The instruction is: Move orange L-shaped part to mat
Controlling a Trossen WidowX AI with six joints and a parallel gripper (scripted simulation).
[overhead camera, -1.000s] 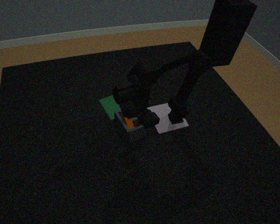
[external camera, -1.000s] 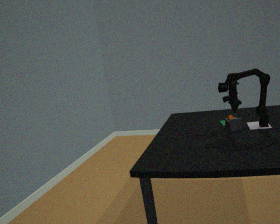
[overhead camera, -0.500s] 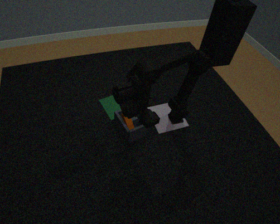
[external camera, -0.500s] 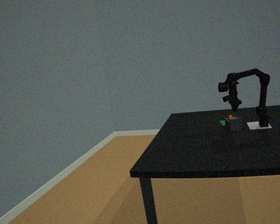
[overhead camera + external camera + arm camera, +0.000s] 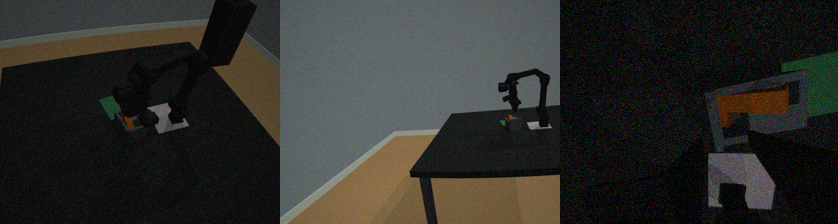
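Right now my gripper tip is 4 cm to the left of the orange L-shaped part and 10 cm above it. Round my gripper tip: green mat: 5 cm ahead, 21 cm to the right, 16 cm below.
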